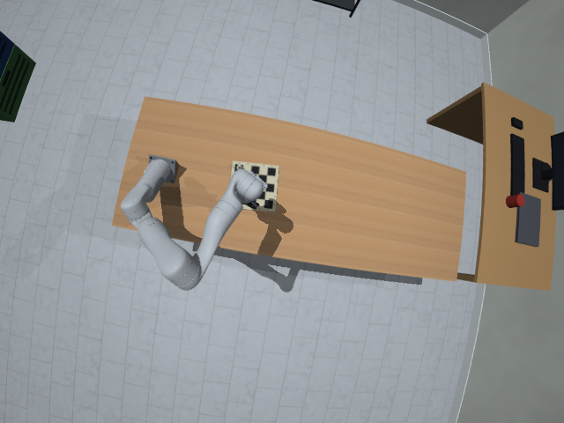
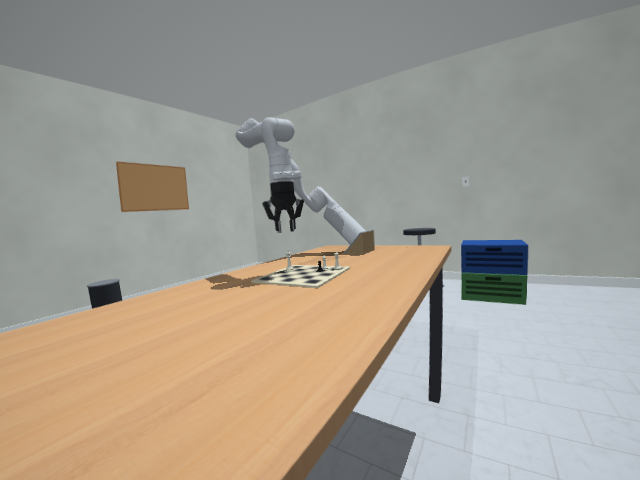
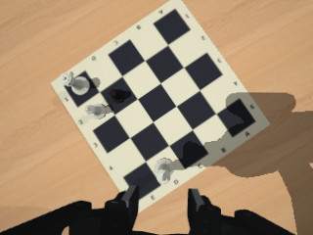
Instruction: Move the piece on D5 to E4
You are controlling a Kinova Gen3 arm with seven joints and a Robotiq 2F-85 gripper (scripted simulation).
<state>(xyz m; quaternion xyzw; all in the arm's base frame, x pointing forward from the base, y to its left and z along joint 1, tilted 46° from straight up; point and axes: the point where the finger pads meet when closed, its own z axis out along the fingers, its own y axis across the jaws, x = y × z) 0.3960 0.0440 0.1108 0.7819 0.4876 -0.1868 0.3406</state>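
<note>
Now: hand 2 cm past the black piece, 11 cm to the right of it and 13 cm above it. Round my hand: small chessboard: 3 cm ahead, 8 cm to the left, 14 cm below.
</note>
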